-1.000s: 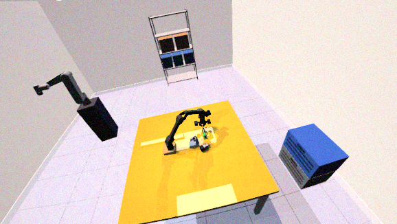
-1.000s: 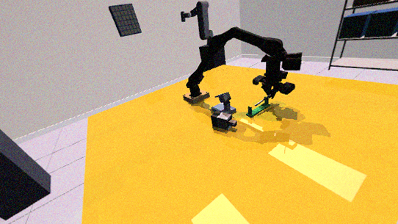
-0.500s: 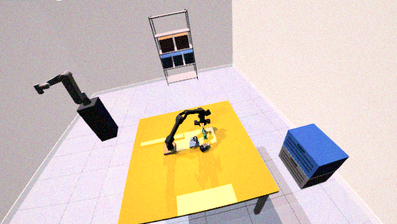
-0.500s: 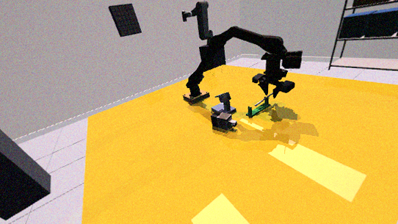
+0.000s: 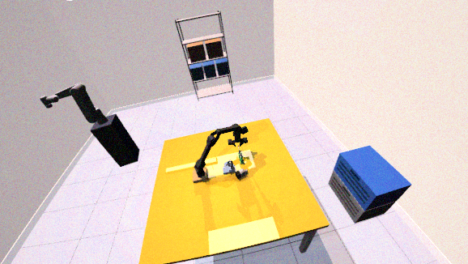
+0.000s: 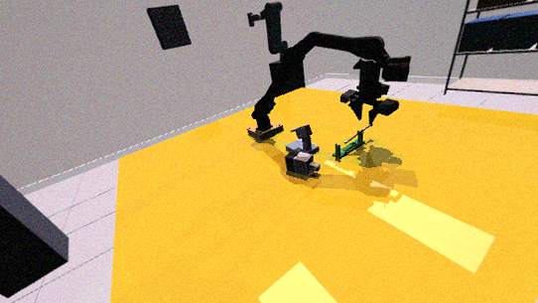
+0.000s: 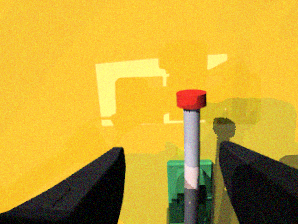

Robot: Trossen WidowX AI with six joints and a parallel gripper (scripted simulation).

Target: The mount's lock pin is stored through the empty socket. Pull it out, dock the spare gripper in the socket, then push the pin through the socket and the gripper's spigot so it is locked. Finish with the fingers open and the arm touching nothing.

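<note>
My gripper tip is 10 cm to the left of the green cradle, 4 cm above it and 1 cm past it. The rest, counted from my gripper tip: spare gripper: 29 cm to the right, 7 cm behind, 4 cm below; then mount: 18 cm to the right, 15 cm behind, 1 cm below.
</note>
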